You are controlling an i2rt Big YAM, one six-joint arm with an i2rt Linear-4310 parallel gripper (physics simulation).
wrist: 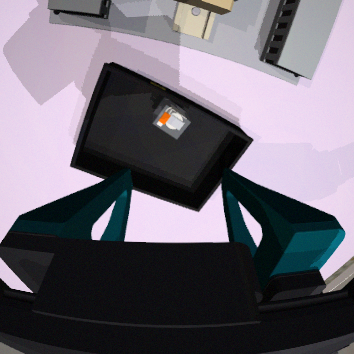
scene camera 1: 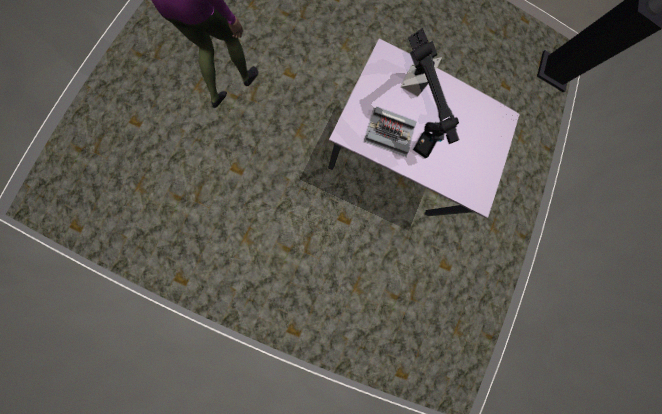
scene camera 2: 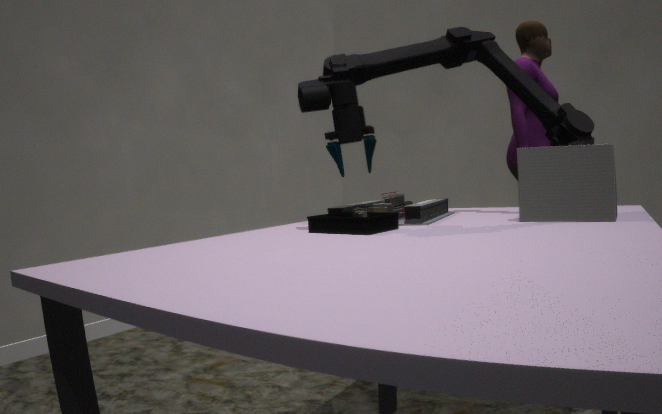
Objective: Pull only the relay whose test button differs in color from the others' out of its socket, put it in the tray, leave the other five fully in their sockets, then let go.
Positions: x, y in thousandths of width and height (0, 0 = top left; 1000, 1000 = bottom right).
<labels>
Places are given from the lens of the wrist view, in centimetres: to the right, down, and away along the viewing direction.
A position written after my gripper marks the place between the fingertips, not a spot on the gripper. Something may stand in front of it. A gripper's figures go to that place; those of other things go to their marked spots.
my gripper (wrist: 499, 499): 0, 0, 13
clear-cased relay (wrist: 473, 326): -1, -5, 18
</labels>
